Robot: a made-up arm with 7 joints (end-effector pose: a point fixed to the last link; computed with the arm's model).
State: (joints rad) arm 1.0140 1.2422 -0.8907 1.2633 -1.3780 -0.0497 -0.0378
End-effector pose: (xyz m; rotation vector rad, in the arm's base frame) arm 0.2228 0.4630 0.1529 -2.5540 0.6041 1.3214
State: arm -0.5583 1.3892 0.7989 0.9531 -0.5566 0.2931 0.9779
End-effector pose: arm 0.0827 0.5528 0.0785 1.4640 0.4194 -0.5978
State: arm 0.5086 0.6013 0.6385 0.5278 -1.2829 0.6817 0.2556
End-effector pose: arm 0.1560 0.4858 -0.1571 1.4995 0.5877 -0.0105
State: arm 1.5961 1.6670 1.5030 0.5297 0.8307 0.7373 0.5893
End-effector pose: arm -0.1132 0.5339 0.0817 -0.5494 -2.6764 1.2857
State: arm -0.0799 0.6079 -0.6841 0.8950 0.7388 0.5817 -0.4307
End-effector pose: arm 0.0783 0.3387 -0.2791 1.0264 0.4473 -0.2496
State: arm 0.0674 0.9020 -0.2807 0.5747 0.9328 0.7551 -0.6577
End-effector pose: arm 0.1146 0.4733 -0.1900 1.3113 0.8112 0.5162
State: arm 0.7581 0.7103 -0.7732 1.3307 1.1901 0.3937 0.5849
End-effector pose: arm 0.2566 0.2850 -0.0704 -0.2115 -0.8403 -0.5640
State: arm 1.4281 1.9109 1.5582 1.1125 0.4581 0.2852 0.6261
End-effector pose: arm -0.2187 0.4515 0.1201 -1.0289 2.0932 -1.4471
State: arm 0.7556 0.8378 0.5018 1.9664 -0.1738 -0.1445 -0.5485
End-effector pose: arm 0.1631 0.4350 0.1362 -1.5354 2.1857 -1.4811
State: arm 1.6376 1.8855 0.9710 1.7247 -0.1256 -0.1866 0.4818
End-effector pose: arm -0.2462 0.3878 0.1261 -1.9681 0.8570 -1.0915
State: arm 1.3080 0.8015 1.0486 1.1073 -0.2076 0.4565 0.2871
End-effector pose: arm 0.1738 0.5158 0.0607 0.6601 -1.2721 1.5121
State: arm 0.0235 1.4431 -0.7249 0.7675 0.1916 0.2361 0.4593
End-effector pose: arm 0.0868 0.5617 -0.0072 1.3370 0.4708 -0.7942
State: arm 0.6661 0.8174 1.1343 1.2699 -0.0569 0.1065 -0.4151
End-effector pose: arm 0.1395 0.5445 -0.0037 1.3370 -0.9478 2.0429
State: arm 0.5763 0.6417 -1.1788 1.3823 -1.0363 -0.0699 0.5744
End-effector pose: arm 0.3038 0.3081 -0.1028 1.4176 -1.0474 -2.2296
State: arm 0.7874 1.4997 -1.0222 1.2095 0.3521 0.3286 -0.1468
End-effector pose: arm 0.1454 0.5088 0.0322 1.8445 -0.3804 -0.2574
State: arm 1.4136 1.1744 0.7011 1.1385 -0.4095 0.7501 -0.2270
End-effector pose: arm 0.0414 0.5389 0.1285 1.2204 -0.5641 2.0436
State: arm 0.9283 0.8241 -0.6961 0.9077 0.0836 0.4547 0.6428
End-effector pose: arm 0.2715 0.4311 -0.0331 1.0102 -0.4819 -0.5806
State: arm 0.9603 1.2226 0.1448 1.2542 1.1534 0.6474 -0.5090
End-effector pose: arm 0.1736 0.4533 0.1389 0.6599 -1.0050 1.1500
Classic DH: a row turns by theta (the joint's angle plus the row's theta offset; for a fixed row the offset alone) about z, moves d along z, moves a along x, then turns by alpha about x. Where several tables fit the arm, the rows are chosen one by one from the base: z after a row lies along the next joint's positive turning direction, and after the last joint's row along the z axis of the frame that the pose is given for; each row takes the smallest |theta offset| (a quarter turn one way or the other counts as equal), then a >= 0, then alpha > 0; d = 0 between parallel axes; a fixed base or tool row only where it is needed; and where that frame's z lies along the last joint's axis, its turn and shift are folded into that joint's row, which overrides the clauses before.
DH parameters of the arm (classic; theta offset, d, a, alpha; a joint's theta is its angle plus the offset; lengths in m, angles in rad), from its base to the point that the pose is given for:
base (fixed): 0 0.0488 0.0185 1.5708
joint 1: 1.5708 -0.1749 0.0067 1.5708
joint 2: -1.5708 0.0213 0.028 -1.5708
joint 3: 1.5708 -0.2533 0.0243 -1.5708
joint 4: 0 -0.0293 -0.029 1.5708
joint 5: 0 -0.2055 0.027 1.5708
joint 6: 1.5708 0.0068 0.0289 1.5708
joint 7: 0.9615 0.0538 -0.0239 1.937
tool (fixed): -1.9199 0.0104 0 0

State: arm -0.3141 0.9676 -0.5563 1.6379 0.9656 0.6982 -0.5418
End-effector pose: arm 0.0824 0.3316 -0.1644 0.9166 0.2213 -0.3341
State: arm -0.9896 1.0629 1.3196 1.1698 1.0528 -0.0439 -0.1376
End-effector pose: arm 0.0693 0.5349 -0.0426 1.2897 -0.8301 1.0573
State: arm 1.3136 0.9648 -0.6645 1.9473 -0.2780 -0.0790 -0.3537
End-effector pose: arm 0.2248 0.3334 0.1824 -1.6656 2.6376 -0.1582
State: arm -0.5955 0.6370 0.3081 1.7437 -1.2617 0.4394 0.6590
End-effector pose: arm 0.0589 0.4239 -0.0957 1.7547 0.1459 -1.1507
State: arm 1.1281 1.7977 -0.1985 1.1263 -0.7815 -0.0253 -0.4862
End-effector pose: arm -0.0552 0.5173 0.2717 -2.7625 0.3986 -0.3837
